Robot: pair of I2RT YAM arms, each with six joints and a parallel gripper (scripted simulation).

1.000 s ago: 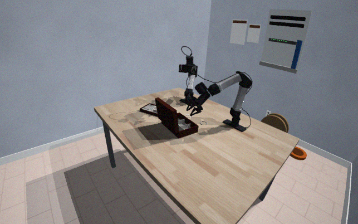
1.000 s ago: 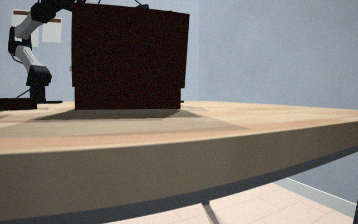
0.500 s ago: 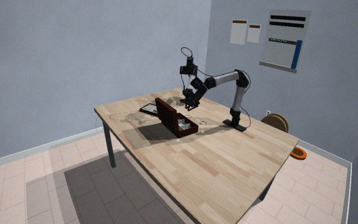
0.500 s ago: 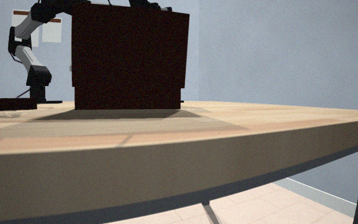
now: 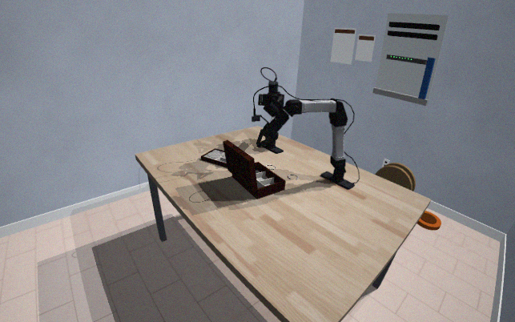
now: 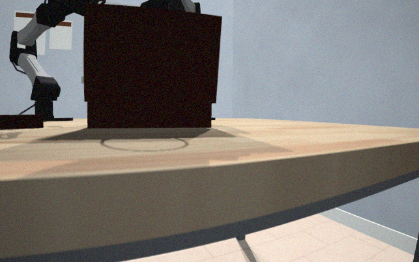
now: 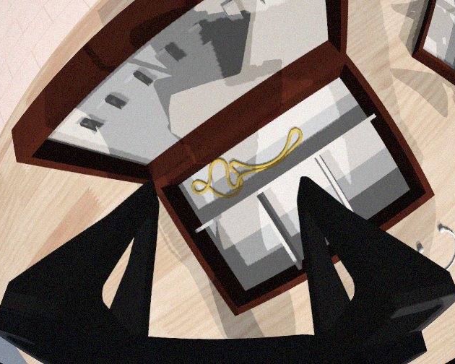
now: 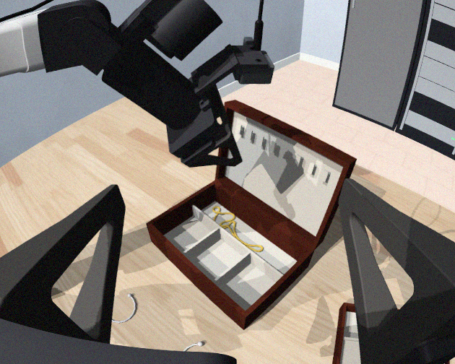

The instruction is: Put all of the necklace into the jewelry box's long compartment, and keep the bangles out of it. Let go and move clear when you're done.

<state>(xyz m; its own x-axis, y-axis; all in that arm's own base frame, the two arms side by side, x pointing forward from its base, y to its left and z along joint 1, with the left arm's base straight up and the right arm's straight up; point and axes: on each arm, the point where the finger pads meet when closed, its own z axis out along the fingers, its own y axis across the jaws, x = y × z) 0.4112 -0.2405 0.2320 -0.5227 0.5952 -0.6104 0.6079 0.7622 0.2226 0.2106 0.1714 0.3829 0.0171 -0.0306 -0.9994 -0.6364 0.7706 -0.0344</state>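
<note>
Right now my left hand is 120 mm above the dark red jewelry box and 20 mm to the left of it. Round my left hand: silver bangle (230 mm below, 230 mm behind, 50 mm to the left); shallow tray (370 mm to the right, 220 mm below, 20 mm behind).
</note>
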